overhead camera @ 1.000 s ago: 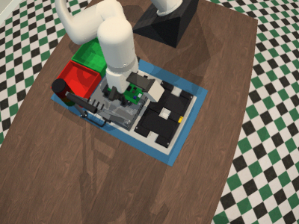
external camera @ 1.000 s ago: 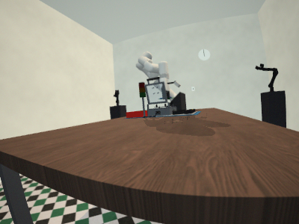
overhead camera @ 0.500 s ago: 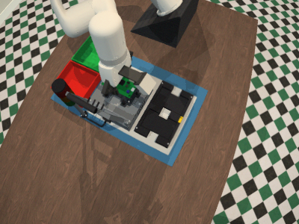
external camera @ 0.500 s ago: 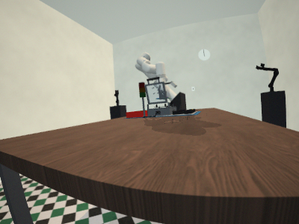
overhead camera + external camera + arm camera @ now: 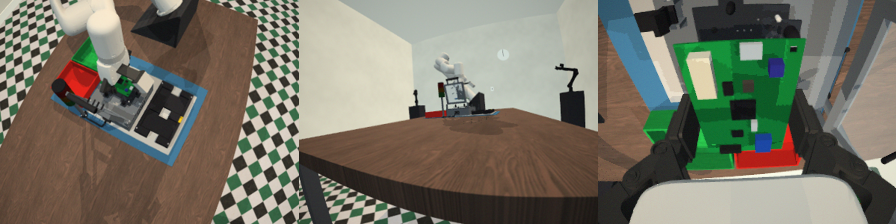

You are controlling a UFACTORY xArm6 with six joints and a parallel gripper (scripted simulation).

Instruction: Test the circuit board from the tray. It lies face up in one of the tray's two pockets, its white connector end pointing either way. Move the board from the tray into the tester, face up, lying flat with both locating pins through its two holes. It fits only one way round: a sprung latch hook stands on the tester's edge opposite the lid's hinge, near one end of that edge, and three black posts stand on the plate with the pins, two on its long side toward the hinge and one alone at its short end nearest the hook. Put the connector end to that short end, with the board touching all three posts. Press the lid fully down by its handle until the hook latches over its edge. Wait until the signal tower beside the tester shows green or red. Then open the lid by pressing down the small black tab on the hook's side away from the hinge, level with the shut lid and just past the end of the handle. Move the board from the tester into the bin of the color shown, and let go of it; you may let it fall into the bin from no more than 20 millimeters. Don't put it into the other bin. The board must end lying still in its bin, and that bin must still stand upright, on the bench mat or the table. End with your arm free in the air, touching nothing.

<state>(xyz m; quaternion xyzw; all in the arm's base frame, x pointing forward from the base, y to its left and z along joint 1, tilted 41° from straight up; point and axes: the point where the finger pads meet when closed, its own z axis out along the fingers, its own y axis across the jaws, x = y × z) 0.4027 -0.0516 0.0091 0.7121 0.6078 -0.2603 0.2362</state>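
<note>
My gripper is now right at the green circuit board. Also, from my hand: black nest: 1 cm ahead, 7 cm below; clear lid: 12 cm ahead, 2 cm to the right, 5 cm above; latch hook: 5 cm behind, 6 cm to the left, 5 cm below.
</note>
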